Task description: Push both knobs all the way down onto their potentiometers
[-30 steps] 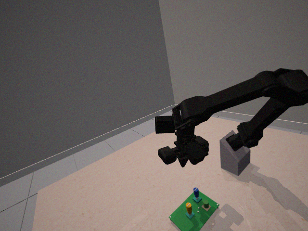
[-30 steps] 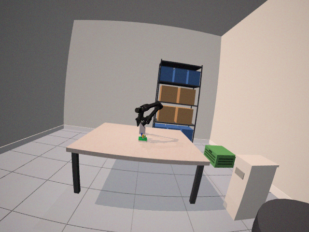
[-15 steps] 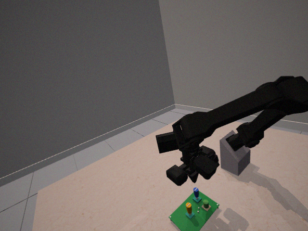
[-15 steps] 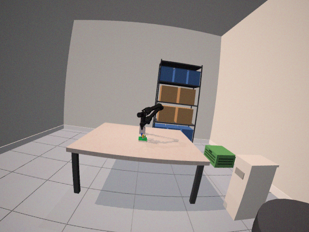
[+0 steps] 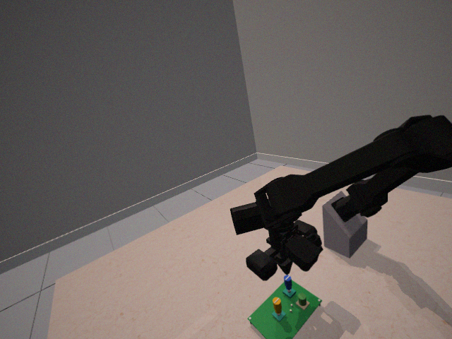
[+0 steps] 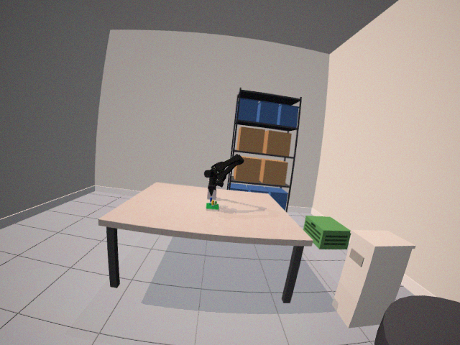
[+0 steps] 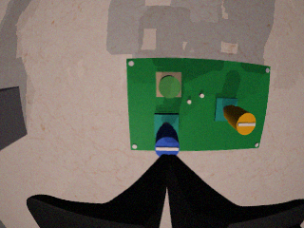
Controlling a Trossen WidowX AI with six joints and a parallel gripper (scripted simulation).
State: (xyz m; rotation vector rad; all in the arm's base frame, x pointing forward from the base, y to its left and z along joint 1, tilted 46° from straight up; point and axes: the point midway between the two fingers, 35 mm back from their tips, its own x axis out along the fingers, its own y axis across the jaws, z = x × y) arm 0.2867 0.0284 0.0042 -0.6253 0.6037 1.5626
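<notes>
Now: gripper tip 30 mm above the blue knob.
</notes>
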